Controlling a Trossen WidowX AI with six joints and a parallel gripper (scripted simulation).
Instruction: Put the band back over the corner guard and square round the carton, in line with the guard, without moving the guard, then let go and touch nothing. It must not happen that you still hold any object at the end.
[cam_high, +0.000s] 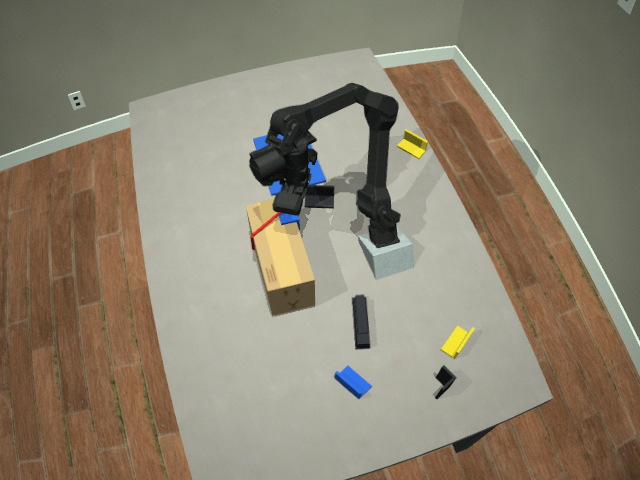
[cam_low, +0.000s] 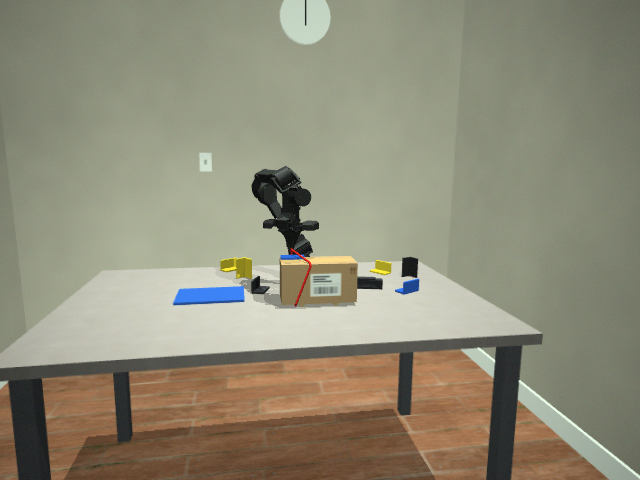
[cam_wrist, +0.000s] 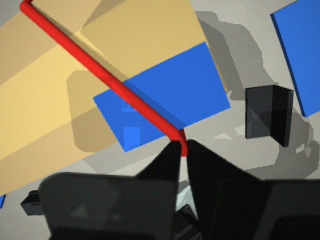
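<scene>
Now: the carton 70 mm ahead of my hand, 80 mm to the left of it and 130 mm below it. Also, from my hand: black block 90 mm behind, 280 mm to the left, 180 mm below; black angle piece 90 mm behind, 110 mm to the right, 190 mm below; flat blue sheet 40 mm behind, 280 mm to the right, 200 mm below.
</scene>
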